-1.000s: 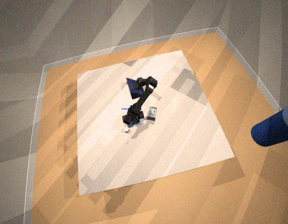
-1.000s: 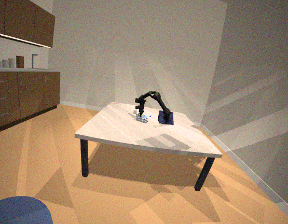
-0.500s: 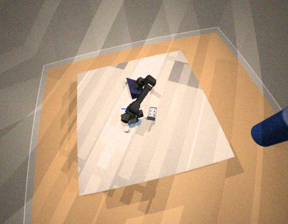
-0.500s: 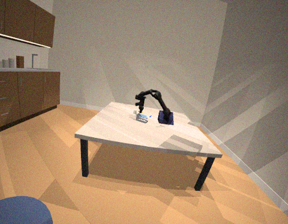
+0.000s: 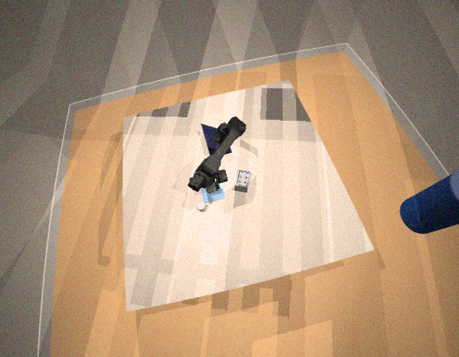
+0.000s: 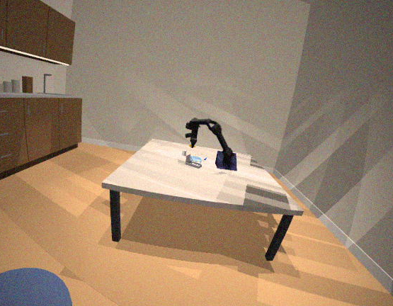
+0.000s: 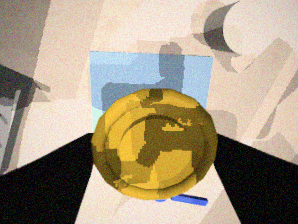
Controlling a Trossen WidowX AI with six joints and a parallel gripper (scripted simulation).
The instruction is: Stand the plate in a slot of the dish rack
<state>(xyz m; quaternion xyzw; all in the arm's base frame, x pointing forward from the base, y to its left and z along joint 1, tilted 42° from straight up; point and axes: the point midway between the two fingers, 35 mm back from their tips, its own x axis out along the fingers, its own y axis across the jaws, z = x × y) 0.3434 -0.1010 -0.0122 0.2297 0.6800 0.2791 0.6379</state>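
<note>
Now: gripper tip 18 cm to the right of the grey dish rack, 9 cm above it and 4 cm past it. The rest, counted from my gripper tip: blue utensil (15 cm behind, 11 cm below, 5 cm to the right); then white cup (9 cm below, 8 cm to the right, 7 cm ahead); then plate (1 cm above).
</note>
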